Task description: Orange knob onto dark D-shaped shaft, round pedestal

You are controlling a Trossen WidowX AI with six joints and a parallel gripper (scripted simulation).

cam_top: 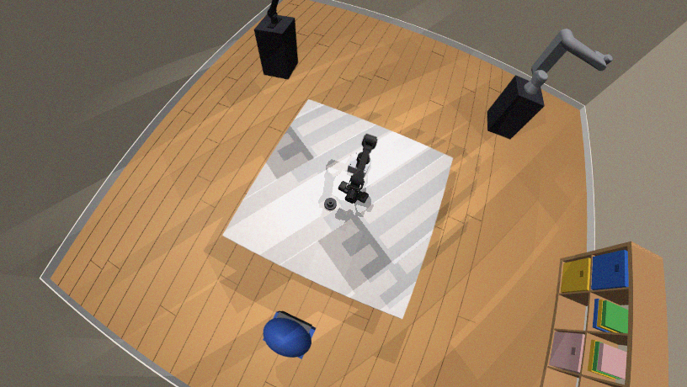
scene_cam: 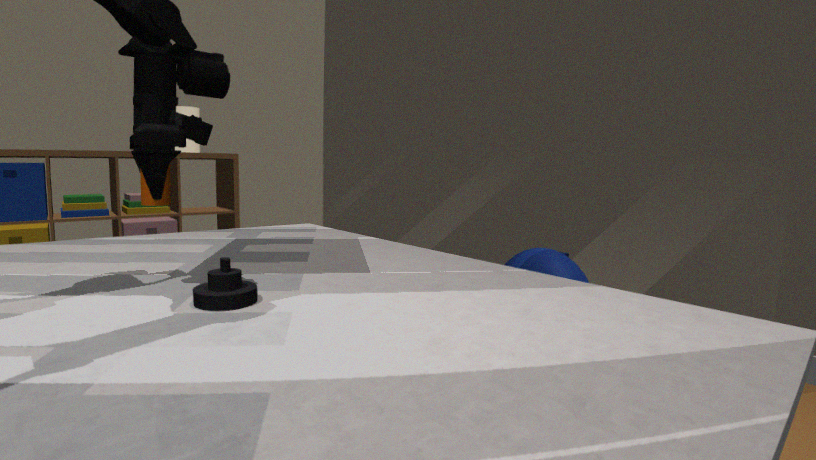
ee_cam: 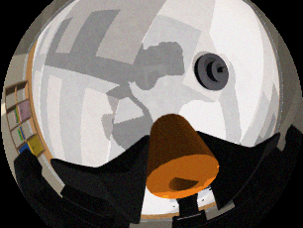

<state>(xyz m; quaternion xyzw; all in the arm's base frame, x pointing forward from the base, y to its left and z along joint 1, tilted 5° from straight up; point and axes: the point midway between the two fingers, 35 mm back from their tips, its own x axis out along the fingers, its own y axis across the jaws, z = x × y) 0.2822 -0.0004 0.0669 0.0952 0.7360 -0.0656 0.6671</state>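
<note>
Now: the dark pedestal 130 mm to the right of my gripper tip, 100 mm below it and 40 mm ahead of it. From my gripper tip the other things lie so: orange knob: 20 mm above.
</note>
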